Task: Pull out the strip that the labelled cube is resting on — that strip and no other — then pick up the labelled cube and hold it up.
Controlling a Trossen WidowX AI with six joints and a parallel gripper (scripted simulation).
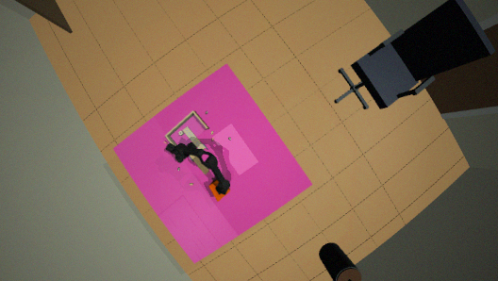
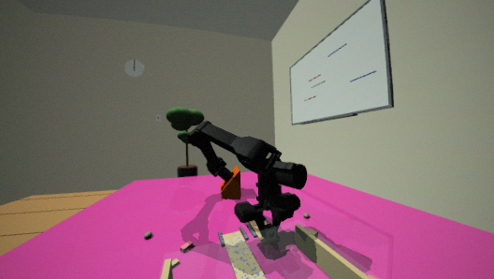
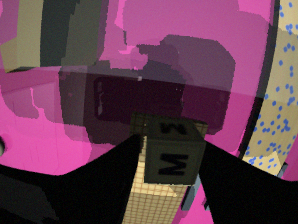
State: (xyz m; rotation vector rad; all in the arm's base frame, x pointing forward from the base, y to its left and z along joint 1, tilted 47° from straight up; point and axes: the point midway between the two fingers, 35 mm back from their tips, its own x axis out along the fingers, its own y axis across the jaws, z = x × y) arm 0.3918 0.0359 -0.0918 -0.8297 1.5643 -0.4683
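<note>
My gripper tip is now 110 mm past the gridded strip, 20 mm to the left of it and 10 mm above it.
</note>
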